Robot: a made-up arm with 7 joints.
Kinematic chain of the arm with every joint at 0, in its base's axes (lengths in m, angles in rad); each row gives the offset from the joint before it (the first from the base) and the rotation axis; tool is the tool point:
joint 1: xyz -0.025 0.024 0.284 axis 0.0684 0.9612 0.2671
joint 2: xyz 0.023 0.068 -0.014 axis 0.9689 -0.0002 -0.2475
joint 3: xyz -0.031 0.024 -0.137 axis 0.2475 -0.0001 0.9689
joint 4: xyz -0.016 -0.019 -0.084 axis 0.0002 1 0
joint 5: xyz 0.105 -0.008 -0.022 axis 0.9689 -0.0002 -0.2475
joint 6: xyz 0.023 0.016 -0.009 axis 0.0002 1 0
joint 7: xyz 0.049 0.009 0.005 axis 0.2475 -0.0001 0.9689
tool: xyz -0.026 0.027 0
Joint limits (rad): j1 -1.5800..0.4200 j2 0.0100..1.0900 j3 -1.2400..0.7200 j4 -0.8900..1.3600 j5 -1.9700..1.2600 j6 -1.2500..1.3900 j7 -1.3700..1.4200
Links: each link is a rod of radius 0.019 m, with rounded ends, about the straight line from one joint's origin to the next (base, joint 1, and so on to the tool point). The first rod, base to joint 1, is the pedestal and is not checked.
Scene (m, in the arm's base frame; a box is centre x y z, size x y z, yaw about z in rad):
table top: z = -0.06
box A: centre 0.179 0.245 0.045 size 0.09 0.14 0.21 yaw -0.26
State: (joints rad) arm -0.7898 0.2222 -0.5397 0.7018 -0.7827 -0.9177 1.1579
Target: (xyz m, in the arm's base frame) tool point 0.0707 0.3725 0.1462
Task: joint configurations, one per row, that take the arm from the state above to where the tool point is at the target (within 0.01 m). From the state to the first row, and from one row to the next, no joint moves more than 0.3 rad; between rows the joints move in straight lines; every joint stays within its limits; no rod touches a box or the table.
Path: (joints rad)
1: -0.5836 0.1893 -0.6842 0.5283 -0.7560 -1.0008 0.8646
2: -0.3774 0.1563 -0.8287 0.3547 -0.7294 -1.0838 0.5712
3: -0.1712 0.1234 -0.9732 0.1812 -0.7027 -1.1669 0.2779
4: 0.0350 0.0904 -1.1177 0.0076 -0.6760 -1.2500 -0.0154
5: 0.1120 0.2267 -0.8626 0.0040 -0.7371 -1.0590 -0.0562
6: 0.1890 0.3630 -0.6074 0.0004 -0.7982 -0.8680 -0.0971
7: 0.2660 0.4992 -0.3522 -0.0032 -0.8593 -0.6770 -0.1379
8: 0.3430 0.6355 -0.0970 -0.0068 -0.9204 -0.4860 -0.1787
9: 0.4200 0.7718 0.1581 -0.0104 -0.9815 -0.2950 -0.2195
10: 0.3536 0.8354 0.1777 0.0938 -0.9293 -0.4460 0.0225
11: 0.2871 0.8991 0.1973 0.1979 -0.8771 -0.5970 0.2645
12: 0.2207 0.9627 0.2169 0.3021 -0.8249 -0.7481 0.5065
13: 0.1542 1.0264 0.2365 0.4062 -0.7726 -0.8991 0.7485
14: 0.0878 1.0900 0.2561 0.5104 -0.7204 -1.0501 0.9905

